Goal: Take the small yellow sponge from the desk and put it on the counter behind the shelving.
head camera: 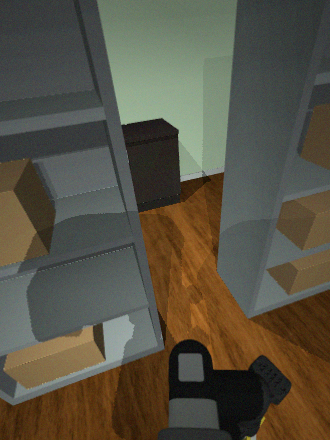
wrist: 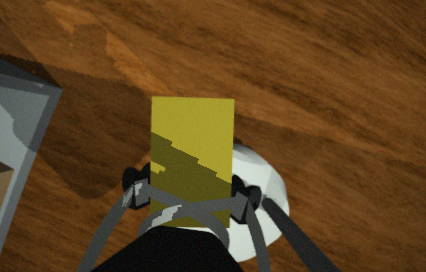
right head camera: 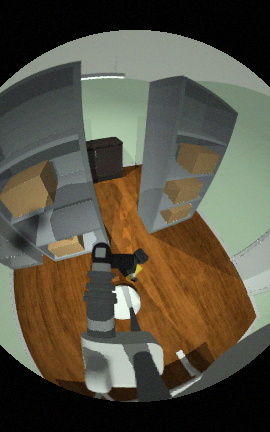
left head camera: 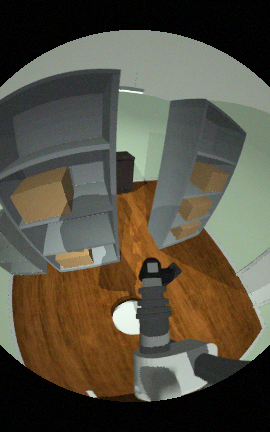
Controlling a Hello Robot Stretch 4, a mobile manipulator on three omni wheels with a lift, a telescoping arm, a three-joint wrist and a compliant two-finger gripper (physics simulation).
Scene:
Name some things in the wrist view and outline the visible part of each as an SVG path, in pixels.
The gripper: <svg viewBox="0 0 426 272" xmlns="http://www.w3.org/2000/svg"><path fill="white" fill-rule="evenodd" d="M76 272L244 272L228 251L230 239L226 227L219 219L209 213L230 209L231 219L239 225L248 225L256 252L259 272L271 272L264 235L255 214L261 201L261 188L256 185L245 187L243 180L234 174L232 176L230 198L190 203L150 186L151 162L147 163L141 172L136 168L128 167L125 169L122 178L124 194L113 205L98 227ZM158 225L190 216L208 227L215 234L207 231ZM169 206L148 216L141 223L136 240L94 268L110 233L127 208L133 210L143 208L150 204L150 198Z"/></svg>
A small yellow sponge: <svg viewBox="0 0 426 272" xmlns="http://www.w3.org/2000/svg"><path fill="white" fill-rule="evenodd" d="M208 228L190 216L158 225ZM209 212L219 219L226 228L230 228L230 209ZM150 198L150 215L169 207ZM152 97L150 186L190 203L230 198L234 99Z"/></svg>

